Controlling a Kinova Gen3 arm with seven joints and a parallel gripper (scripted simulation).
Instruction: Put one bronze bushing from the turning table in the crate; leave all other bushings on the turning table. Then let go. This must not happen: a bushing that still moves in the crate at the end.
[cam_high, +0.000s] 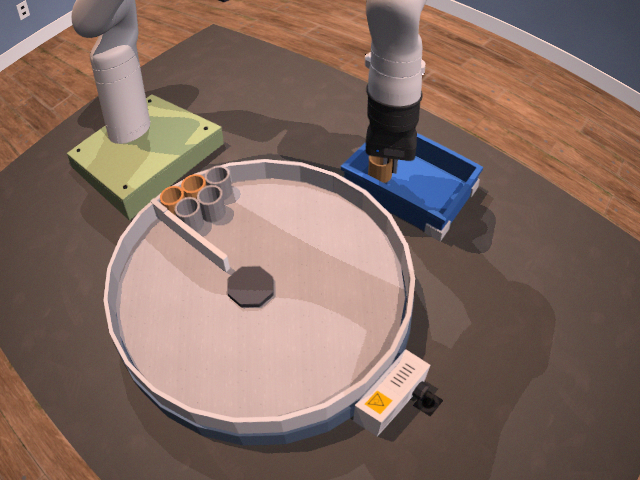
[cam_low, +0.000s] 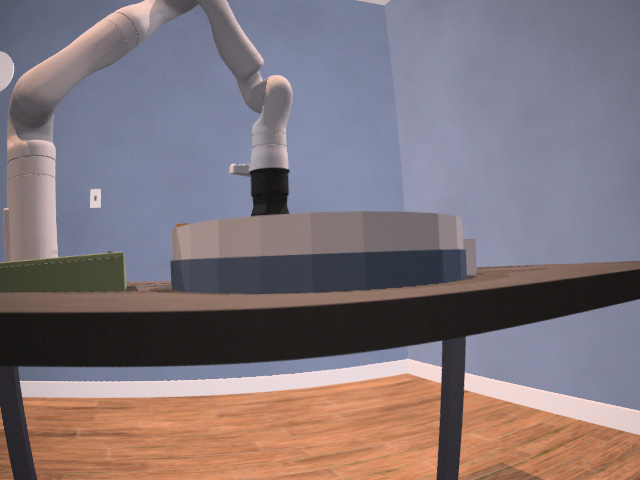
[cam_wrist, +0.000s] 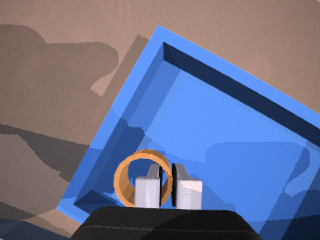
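The blue crate lies 3 cm ahead of my hand, 2 cm to the left of it and 3 cm below it. Round my hand: turning table (2 cm ahead, 31 cm to the right).
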